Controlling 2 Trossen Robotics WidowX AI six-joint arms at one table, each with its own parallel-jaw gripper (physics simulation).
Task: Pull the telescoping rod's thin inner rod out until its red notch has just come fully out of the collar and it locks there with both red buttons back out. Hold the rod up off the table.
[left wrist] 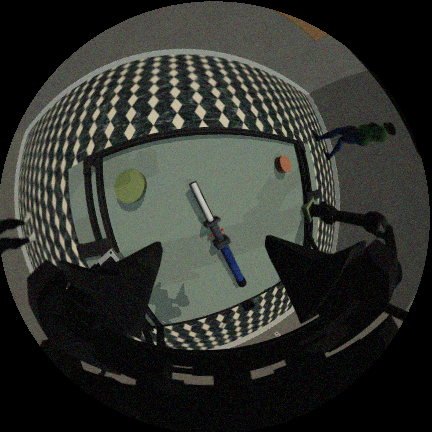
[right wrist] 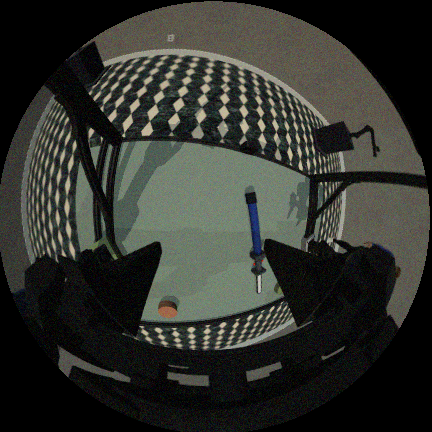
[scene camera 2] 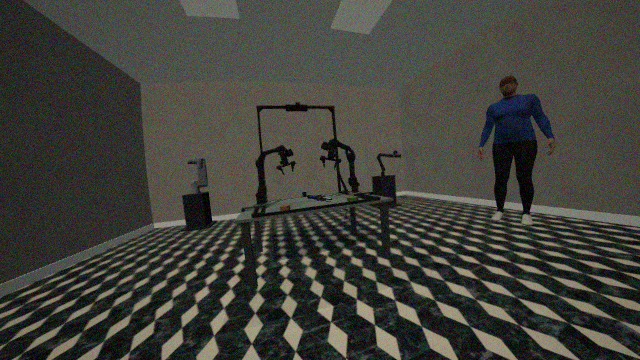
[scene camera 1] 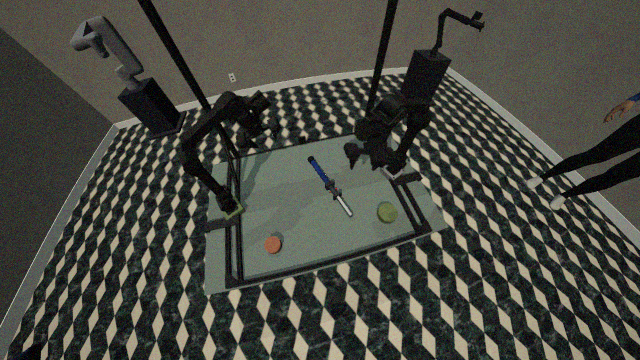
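Observation:
The telescoping rod [scene camera 1: 333,189] [scene camera 2: 317,197] [left wrist: 216,233] [right wrist: 257,262] lies on the table [scene camera 1: 300,225]. Its blue handle [scene camera 1: 321,171] [left wrist: 232,262] [right wrist: 254,225] points to the back in scene camera 1, and its white inner rod [scene camera 1: 344,205] [left wrist: 202,201] [right wrist: 259,284] points to the front right. Red buttons show at both sides of the dark collar in the left wrist view; I cannot make out a red notch. My left gripper [scene camera 1: 364,162] [scene camera 2: 330,163] is open and empty, above the table right of the rod. My right gripper [scene camera 1: 261,140] [scene camera 2: 288,171] is open and empty, high at the back left.
An orange disc [scene camera 1: 272,245] [scene camera 2: 285,207] [left wrist: 283,164] [right wrist: 167,310] lies front left on the table. A green disc [scene camera 1: 387,212] [scene camera 2: 352,198] [left wrist: 130,185] lies right of the white rod end. Black rails run along the table's edges. A person [scene camera 2: 515,120] stands at the right.

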